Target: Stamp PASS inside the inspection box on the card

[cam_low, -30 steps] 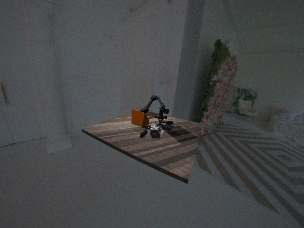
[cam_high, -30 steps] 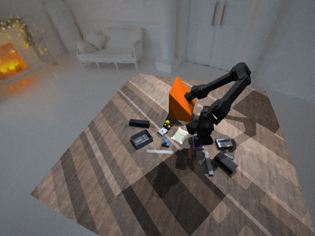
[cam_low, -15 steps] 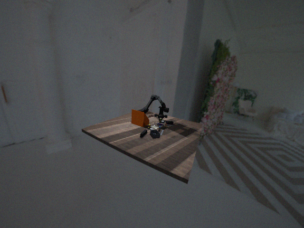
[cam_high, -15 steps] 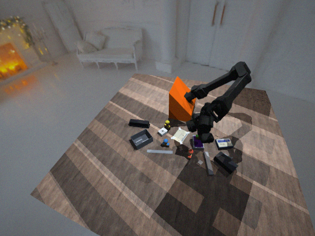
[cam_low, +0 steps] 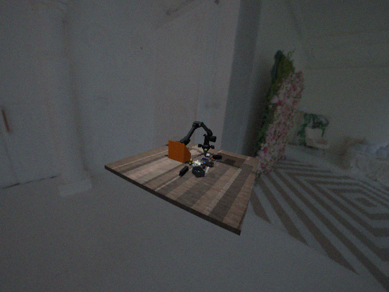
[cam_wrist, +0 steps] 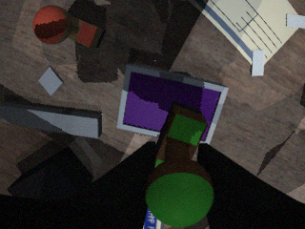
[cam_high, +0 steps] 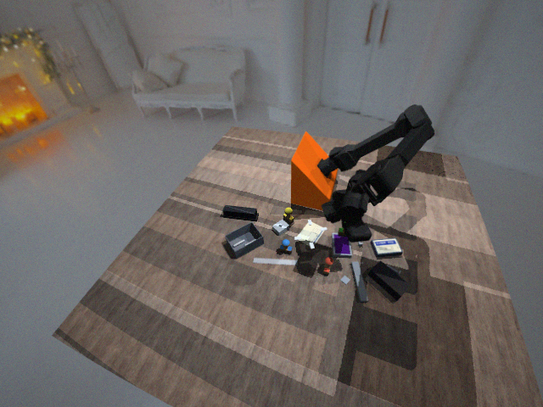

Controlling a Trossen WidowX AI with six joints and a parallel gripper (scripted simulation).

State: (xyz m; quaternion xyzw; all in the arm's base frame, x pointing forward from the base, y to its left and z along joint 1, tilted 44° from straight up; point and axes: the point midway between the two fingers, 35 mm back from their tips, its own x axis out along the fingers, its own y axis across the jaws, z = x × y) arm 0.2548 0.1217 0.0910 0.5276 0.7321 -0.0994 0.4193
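Right now my gripper tip is 10 mm past the cream card, 110 mm to the left of it and 90 mm above it. The rest, counted from my gripper tip: ink pad: 80 mm below; then red-knobbed stamp: 110 mm ahead, 20 mm to the right, 70 mm below; then green-knobbed stamp: right at my gripper tip.
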